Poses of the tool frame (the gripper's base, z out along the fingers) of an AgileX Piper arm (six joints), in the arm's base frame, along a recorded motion.
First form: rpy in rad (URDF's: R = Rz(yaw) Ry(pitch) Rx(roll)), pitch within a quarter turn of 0, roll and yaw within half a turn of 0; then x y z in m.
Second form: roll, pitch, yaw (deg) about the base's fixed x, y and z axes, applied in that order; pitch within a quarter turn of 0, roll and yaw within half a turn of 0; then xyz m. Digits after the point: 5 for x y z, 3 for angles.
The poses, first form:
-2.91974 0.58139 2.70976 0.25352 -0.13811 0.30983
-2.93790 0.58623 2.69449 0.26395 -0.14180 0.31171
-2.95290 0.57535 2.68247 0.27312 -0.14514 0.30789
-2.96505 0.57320 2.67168 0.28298 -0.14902 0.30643
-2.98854 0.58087 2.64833 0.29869 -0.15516 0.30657
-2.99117 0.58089 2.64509 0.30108 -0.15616 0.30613
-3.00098 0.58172 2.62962 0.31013 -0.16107 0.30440
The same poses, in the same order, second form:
-167.289 33.311 155.258 0.25352 -0.13811 0.30983
-168.329 33.589 154.383 0.26395 -0.14180 0.31171
-169.189 32.965 153.694 0.27312 -0.14514 0.30789
-169.885 32.842 153.076 0.28298 -0.14902 0.30643
-171.231 33.281 151.738 0.29869 -0.15516 0.30657
-171.381 33.283 151.552 0.30108 -0.15616 0.30613
-171.943 33.330 150.666 0.31013 -0.16107 0.30440

